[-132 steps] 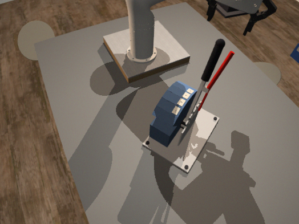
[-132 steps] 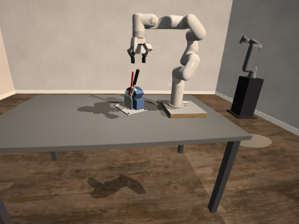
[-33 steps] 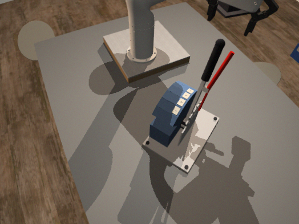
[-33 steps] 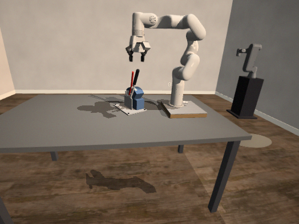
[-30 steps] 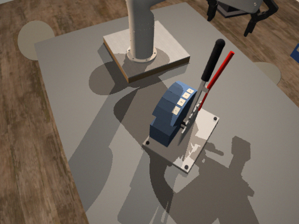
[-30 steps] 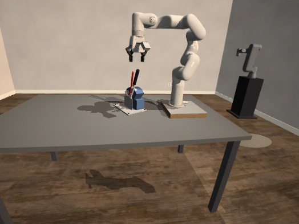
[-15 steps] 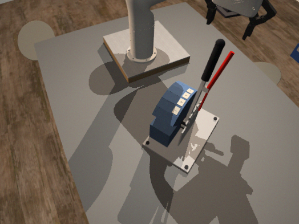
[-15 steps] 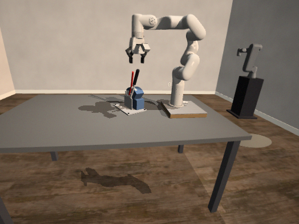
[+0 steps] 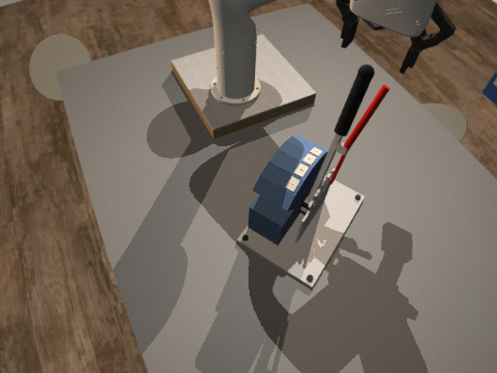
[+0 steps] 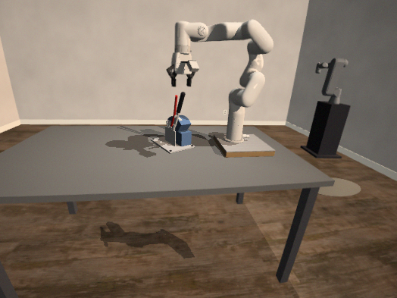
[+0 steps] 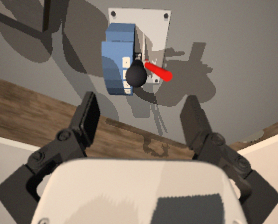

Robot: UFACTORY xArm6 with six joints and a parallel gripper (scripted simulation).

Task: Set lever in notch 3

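Now: the red bar 17 cm below my hand, 4 cm ahead of it and 3 cm to the right of it.
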